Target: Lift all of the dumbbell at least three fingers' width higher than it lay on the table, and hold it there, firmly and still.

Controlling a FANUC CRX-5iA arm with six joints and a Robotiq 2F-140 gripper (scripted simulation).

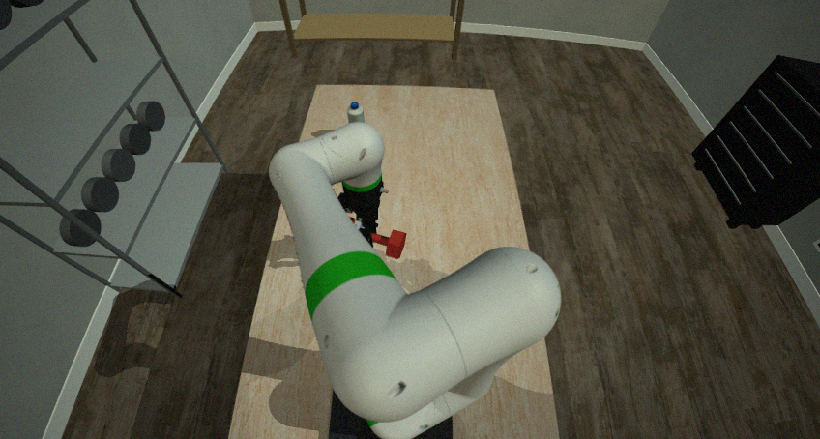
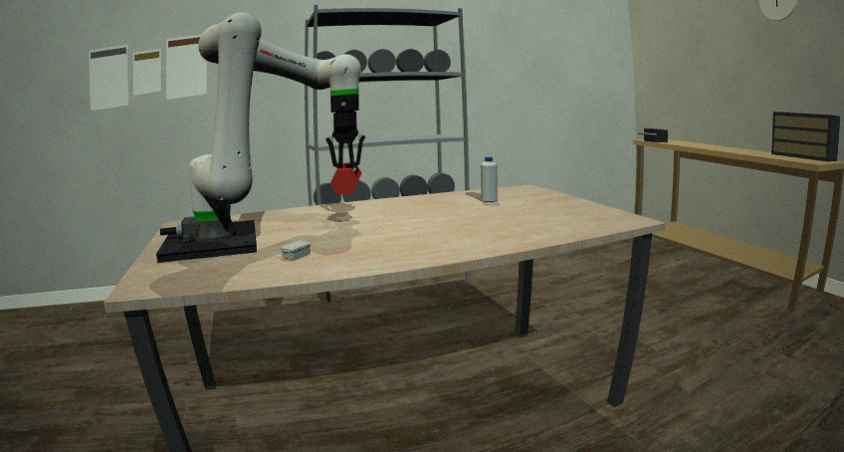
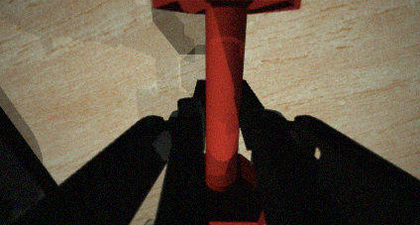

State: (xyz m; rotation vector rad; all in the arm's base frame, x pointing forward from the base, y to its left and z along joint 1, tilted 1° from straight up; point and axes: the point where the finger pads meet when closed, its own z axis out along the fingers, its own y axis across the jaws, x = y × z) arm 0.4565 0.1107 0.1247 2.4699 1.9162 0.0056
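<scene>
The red dumbbell lies right at my hand. From my hand the other things lie so: grey box (20 cm behind, 32 cm to the right, 13 cm below).
</scene>
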